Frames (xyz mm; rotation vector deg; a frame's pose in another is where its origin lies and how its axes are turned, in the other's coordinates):
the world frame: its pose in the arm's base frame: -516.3 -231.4 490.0 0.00 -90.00 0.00
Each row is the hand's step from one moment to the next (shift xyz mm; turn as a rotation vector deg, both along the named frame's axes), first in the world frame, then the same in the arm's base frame.
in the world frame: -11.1 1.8 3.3 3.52 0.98 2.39
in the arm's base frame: -3.3 1.8 -11.1 -2.39 0.98 3.52
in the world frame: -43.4 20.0 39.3 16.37 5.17 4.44
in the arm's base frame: -39.3 20.0 -43.4 -4.44 5.17 16.37
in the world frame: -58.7 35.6 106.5 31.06 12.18 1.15
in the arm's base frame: -106.5 35.6 -58.7 -1.15 12.18 31.06
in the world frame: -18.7 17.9 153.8 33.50 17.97 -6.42
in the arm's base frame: -153.8 17.9 -18.7 6.42 17.97 33.50
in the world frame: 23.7 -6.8 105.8 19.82 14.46 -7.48
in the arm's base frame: -105.8 -6.8 23.7 7.48 14.46 19.82
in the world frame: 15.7 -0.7 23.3 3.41 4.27 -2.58
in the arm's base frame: -23.3 -0.7 15.7 2.58 4.27 3.41
